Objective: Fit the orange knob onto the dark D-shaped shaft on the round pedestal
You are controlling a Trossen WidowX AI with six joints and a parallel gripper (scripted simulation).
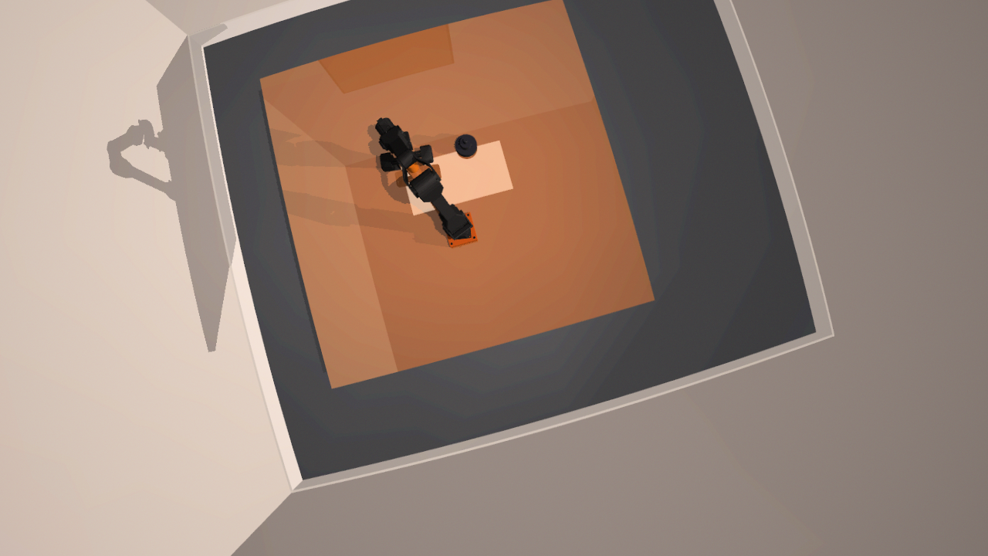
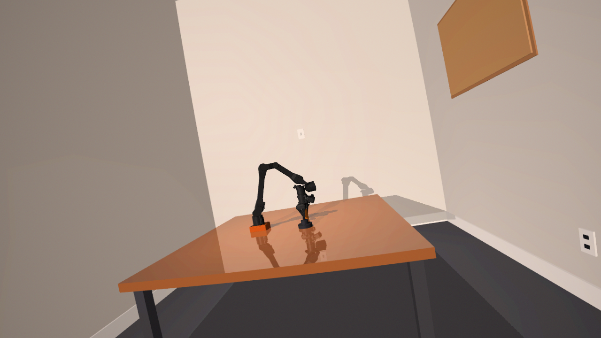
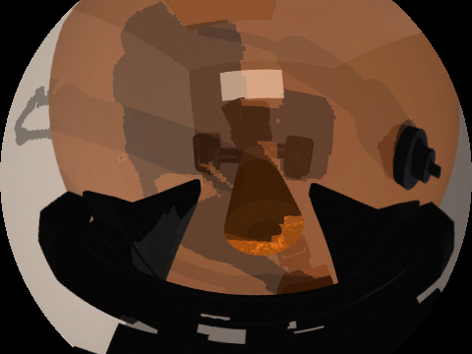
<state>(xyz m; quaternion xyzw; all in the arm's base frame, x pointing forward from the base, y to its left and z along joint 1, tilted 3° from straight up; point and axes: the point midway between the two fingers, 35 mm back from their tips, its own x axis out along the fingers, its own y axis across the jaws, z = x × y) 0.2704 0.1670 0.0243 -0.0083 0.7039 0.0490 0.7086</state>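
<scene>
My gripper tip is now 6 cm short of the dark round pedestal, 21 cm to the left of it and 2 cm below it. Round my gripper tip: orange knob 1 cm above.
</scene>
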